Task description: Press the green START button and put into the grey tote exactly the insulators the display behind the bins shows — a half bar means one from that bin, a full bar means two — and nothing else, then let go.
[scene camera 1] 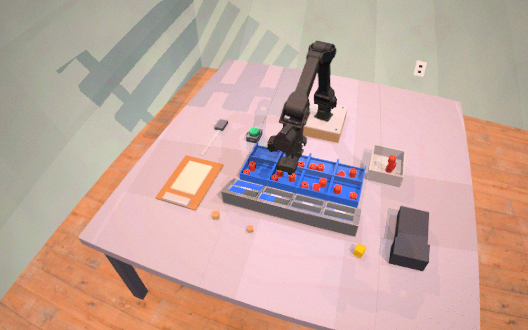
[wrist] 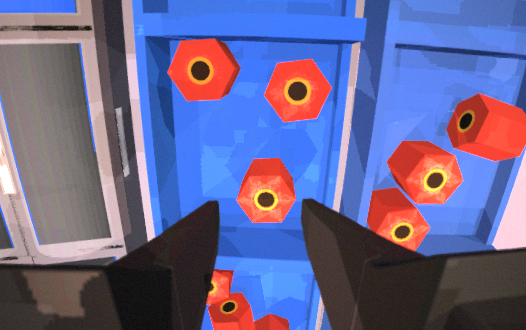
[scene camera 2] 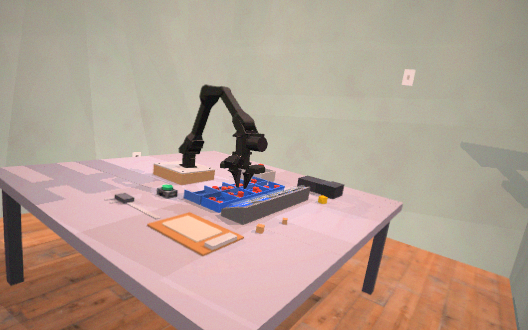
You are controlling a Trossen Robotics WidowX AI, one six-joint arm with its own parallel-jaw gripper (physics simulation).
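My gripper (scene camera 1: 286, 172) (scene camera 2: 242, 187) (wrist: 260, 210) is partly open and empty, pointing down over the second column of the blue bins (scene camera 1: 262, 154) (scene camera 2: 203, 201) (wrist: 240, 27). In the wrist view an insulator (wrist: 266, 180) shows between the fingertips, not gripped; two more stand farther up that bin. The grey tote (scene camera 1: 384, 177) (scene camera 2: 269, 174) holds red insulator material (scene camera 1: 391, 164), exact count unclear. The display (scene camera 1: 290, 215) (scene camera 2: 270, 207) (wrist: 55, 140) has blue bars in its two left panels; its two right panels look grey. The START button (scene camera 1: 254, 132) (scene camera 2: 167, 188) is green.
An orange-edged board (scene camera 1: 216, 169) (scene camera 2: 162, 229) lies left of the bins. A black block (scene camera 1: 411, 237) (scene camera 2: 320, 186) lies to the right. A yellow cube (scene camera 1: 359, 250) (scene camera 2: 323, 199) and two small orange cubes (scene camera 1: 215, 215) (scene camera 2: 260, 228) lie in front. Low dividers separate the bins.
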